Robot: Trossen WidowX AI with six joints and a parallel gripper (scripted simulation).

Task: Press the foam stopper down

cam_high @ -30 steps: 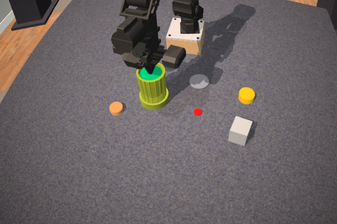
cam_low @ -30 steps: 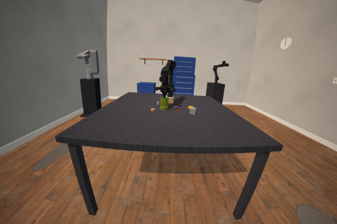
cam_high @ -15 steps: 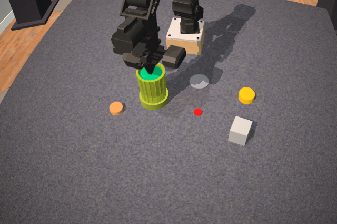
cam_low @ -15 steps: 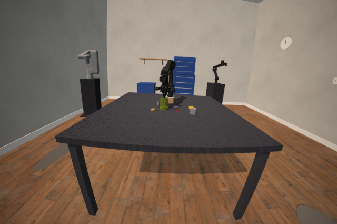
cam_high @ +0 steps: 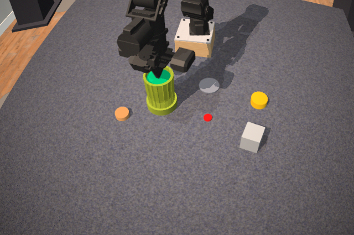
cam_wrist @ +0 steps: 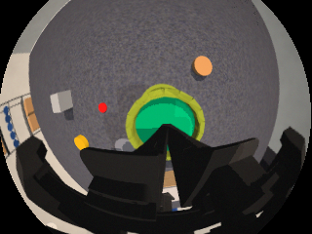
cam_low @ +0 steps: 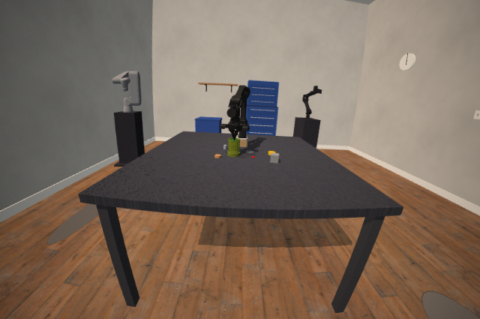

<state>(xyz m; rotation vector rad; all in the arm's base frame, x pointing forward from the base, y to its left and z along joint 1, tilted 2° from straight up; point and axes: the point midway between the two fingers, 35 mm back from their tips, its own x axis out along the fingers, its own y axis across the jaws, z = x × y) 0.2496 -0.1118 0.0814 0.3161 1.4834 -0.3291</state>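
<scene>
The green foam stopper lies 5 cm below my hand. Round my hand: red dot: 6 cm ahead, 12 cm to the left, 14 cm below; grey disc: 6 cm behind, 13 cm to the left, 14 cm below; orange disc: 4 cm ahead, 11 cm to the right, 13 cm below.
</scene>
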